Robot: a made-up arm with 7 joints. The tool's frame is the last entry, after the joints.
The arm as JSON. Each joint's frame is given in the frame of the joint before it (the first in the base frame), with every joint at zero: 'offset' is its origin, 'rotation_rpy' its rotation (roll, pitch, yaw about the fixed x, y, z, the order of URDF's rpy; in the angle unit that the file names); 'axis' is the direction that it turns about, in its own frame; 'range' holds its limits. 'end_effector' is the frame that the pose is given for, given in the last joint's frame.
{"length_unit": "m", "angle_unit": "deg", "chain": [
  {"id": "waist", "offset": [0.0, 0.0, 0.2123], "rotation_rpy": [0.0, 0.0, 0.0], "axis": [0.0, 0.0, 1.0], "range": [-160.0, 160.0]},
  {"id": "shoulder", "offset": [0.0, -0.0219, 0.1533], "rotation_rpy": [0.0, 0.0, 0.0], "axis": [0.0, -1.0, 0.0], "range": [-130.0, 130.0]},
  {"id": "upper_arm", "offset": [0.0, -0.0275, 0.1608], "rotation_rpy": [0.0, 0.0, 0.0], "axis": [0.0, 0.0, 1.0], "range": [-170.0, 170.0]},
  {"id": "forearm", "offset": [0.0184, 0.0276, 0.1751], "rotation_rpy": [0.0, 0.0, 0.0], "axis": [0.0, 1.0, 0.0], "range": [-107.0, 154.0]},
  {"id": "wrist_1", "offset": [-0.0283, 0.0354, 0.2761], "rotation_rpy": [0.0, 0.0, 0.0], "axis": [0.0, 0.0, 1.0], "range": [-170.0, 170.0]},
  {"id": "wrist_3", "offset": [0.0, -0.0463, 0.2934], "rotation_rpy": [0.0, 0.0, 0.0], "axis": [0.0, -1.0, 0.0], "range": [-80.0, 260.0]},
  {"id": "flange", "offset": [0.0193, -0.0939, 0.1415], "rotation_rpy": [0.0, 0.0, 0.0], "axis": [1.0, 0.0, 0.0], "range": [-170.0, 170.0]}
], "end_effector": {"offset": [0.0, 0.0, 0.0], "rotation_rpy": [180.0, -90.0, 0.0]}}
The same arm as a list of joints. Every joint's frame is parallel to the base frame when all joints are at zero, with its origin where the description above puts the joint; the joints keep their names.
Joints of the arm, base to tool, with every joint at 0 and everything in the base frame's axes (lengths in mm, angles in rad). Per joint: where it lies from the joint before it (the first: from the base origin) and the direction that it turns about. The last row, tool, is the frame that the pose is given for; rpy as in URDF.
waist: axis +z origin 0.0 0.0 212.3
shoulder: axis -y origin 0.0 -21.9 153.3
upper_arm: axis +z origin 0.0 -27.5 160.8
forearm: axis +y origin 18.4 27.6 175.1
wrist_1: axis +z origin -28.3 35.4 276.1
wrist_3: axis -y origin 0.0 -46.3 293.4
flange: axis +x origin 19.3 -93.9 141.5
tool: origin 0.0 0.0 0.0 rpy 3.1416 -1.5708 0.0000
Joint limits (rad, base to tool): -2.7925..2.7925 -2.2689..2.2689 -2.9671..2.9671 -1.8675..2.6878 -2.9671..2.9671 -1.3963..4.5379 -2.9671..2.9671

